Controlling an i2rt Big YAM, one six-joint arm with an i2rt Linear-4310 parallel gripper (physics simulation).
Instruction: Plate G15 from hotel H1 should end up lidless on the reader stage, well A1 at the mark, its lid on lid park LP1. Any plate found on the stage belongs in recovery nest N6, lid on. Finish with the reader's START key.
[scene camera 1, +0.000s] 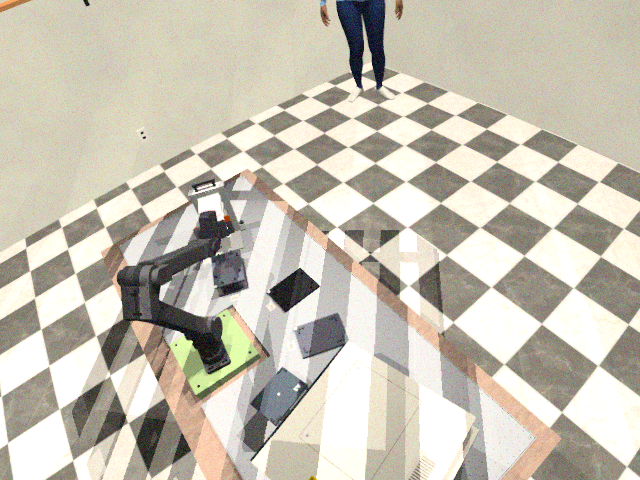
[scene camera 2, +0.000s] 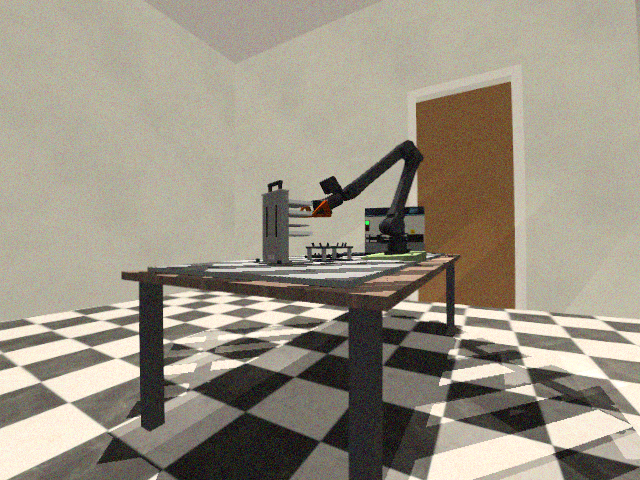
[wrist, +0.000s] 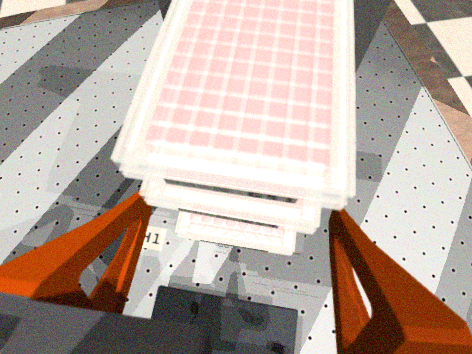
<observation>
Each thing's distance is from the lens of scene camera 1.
lid park LP1 (scene camera 1: 298, 285): 146 cm
dark stage (scene camera 1: 267, 402): 117 cm
dark nest (scene camera 1: 321, 335): 133 cm
The marked spots on the dark nest and the dark stage are 31 cm apart.
</observation>
